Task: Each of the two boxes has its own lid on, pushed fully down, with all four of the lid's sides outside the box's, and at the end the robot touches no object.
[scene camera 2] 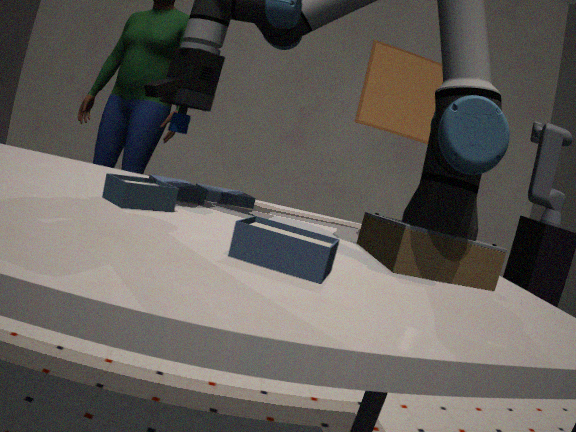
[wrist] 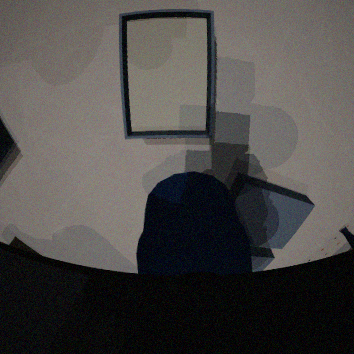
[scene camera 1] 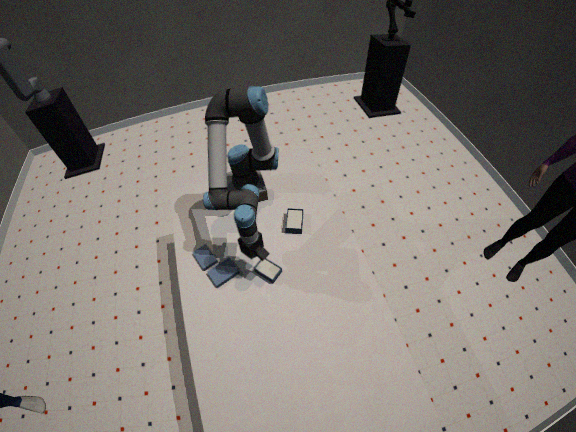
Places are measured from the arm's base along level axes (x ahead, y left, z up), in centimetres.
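Pixels of known places: hand, its tool point: (scene camera 2: 177, 131) (wrist: 189, 211); arm's base, origin of its link: (scene camera 2: 439, 231) (scene camera 1: 245, 180).
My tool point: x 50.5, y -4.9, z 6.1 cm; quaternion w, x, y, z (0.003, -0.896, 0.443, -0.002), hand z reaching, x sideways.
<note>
For each thing: its top centre in the pictures, then the offset to it from my tool point. Level surfaces: height alone.
- second open box, centre of its top: (scene camera 2: 290, 230) (scene camera 1: 294, 218) dx -19.7, dy +24.6, dz -8.8 cm
- larger-looking lid, centre of its top: (wrist: 267, 222) (scene camera 2: 176, 182) (scene camera 1: 222, 271) dx -0.9, dy -16.5, dz -10.9 cm
- table, height of its surface: dz -13.5 cm
One open blue box with a pale inside (scene camera 1: 268, 270) (scene camera 2: 150, 198) (wrist: 167, 75) stands upright, without a lid. A second open box (scene camera 1: 295, 221) (scene camera 2: 282, 252) (wrist: 6, 145) stands nearer the arm's base, also without a lid; part of it shows in the wrist view. Two blue lids lie side by side, apparently flat face up: the larger-looking lid (scene camera 1: 223, 272) (scene camera 2: 184, 192) (wrist: 290, 215) near the first box, the other lid (scene camera 1: 205, 257) (scene camera 2: 230, 196) (wrist: 262, 261) beside it, partly hidden in the wrist view. My suction cup (scene camera 2: 180, 123) (wrist: 194, 225) hangs well above the table, open, touching nothing.
The arm's brown mounting block (scene camera 2: 440, 255) stands on the table (scene camera 2: 150, 250) behind the second box. Other robot arms stand on dark pedestals (scene camera 1: 65, 130) (scene camera 1: 385, 75) beyond the table. A person in green (scene camera 2: 145, 60) stands behind the table. Arm shadows cross the lids.
</note>
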